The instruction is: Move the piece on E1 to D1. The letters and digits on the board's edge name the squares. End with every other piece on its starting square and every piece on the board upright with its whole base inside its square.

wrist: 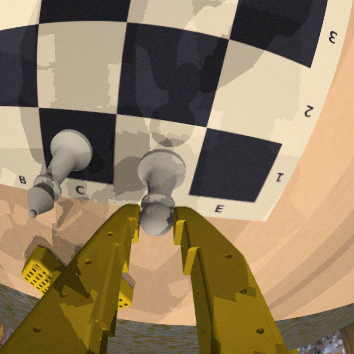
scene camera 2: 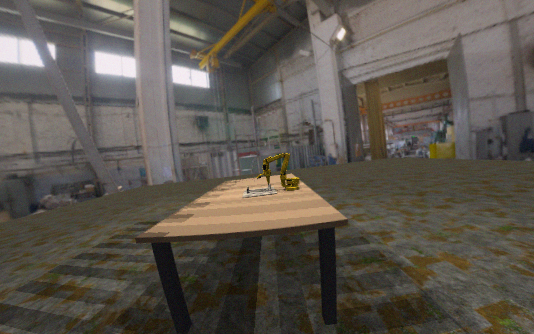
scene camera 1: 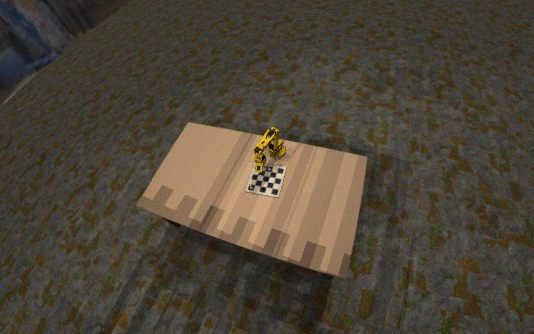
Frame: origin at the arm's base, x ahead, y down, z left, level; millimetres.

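Where they show: hand at its tool point: (wrist: 138,218) (scene camera 2: 268,183) (scene camera 1: 263,165); arm's base at its link origin: (scene camera 2: 289,189) (scene camera 1: 276,154).
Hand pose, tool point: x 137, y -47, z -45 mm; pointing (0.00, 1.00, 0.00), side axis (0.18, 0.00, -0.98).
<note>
Things, the pixels of their top centre, and the offset from my tool point. "spot": a spot on its surface instead. Level surfaces: height alone.
- dark E1 square at a spot on its surface: (wrist: 235,167) spot: dx +0, dy +41, dz -41 mm
- light grey piece with a pointed head, top centre: (wrist: 30,216) dx -8, dy -3, dz +37 mm
- chessboard at its top centre: (scene camera 1: 266,179) (scene camera 2: 259,191) dx +69, dy +41, dz +40 mm
- dark piece at its top centre: (scene camera 1: 250,185) (scene camera 2: 247,186) dx +153, dy +9, dz -28 mm
- wooden table at its surface level: dy +47 mm
The task piece is a light grey, ball-headed pawn (wrist: 161,172). My gripper (wrist: 157,212) (scene camera 2: 269,185) is shut on its head, one jaw on each side. In the wrist view its base appears over the light D1 square, between C1 and E1. A rounded shadow lies apart from the base on the board, so the pawn appears a little above it, about upright. The dark E1 square (wrist: 235,167) is bare. A light grey piece with a pointed head (wrist: 70,150) stands on the dark C1 square. The chessboard (scene camera 1: 282,184) (wrist: 295,165) lies under the gripper.
A dark piece (scene camera 1: 251,187) (scene camera 2: 248,190) stands at the board's far corner from the arm, on the E side. The yellow arm's base (scene camera 1: 281,150) (scene camera 2: 292,183) stands on the wooden table (scene camera 1: 325,200) (scene camera 2: 240,215), beyond the row 1 edge.
</note>
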